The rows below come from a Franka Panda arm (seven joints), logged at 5 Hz.
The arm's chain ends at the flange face. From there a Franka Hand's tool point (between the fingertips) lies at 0.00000 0.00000 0.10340 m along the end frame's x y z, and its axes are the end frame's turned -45 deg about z.
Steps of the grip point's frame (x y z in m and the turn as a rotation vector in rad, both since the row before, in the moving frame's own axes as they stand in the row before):
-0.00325, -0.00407, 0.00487, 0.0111, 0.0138, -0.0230
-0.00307, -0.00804, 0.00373, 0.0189, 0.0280, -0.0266
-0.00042, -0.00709, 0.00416, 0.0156, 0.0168, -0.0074
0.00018, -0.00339, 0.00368, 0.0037, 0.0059, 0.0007
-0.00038, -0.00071, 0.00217, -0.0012, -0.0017, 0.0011
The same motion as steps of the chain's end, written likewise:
-0.00535, 0.00124, 0.00489, 0.0176, 0.0019, -0.0230
-0.00848, -0.00008, 0.00379, 0.0332, 0.0064, -0.0266
-0.00539, -0.00235, 0.00419, 0.0229, 0.0008, -0.0074
-0.00243, -0.00182, 0.00368, 0.0068, 0.0016, 0.0007
-0.00073, -0.00045, 0.00217, -0.0021, -0.0004, 0.0011

